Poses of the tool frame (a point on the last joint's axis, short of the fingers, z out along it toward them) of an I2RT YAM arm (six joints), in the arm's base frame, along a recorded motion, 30 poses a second.
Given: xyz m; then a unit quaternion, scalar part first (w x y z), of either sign.
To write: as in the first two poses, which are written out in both.
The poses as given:
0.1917 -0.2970 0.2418 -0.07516 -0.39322 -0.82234 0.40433
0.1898 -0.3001 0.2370 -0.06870 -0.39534 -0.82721 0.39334
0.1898 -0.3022 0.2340 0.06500 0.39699 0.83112 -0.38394
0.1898 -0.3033 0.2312 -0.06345 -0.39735 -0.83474 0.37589
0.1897 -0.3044 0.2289 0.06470 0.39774 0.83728 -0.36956
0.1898 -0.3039 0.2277 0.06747 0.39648 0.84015 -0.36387
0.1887 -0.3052 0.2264 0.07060 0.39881 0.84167 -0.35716
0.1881 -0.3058 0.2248 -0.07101 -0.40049 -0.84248 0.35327
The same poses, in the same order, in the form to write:
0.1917 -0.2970 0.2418 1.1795 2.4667 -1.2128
0.1898 -0.3001 0.2370 1.1904 2.4909 -1.1844
0.1898 -0.3022 0.2340 1.1981 2.5082 -1.1587
0.1898 -0.3033 0.2312 1.2003 2.5215 -1.1355
0.1897 -0.3044 0.2289 1.2006 2.5273 -1.1155
0.1898 -0.3039 0.2277 1.1948 2.5317 -1.0965
0.1887 -0.3052 0.2264 1.1995 2.5316 -1.0743
0.1881 -0.3058 0.2248 1.2043 2.5334 -1.0623

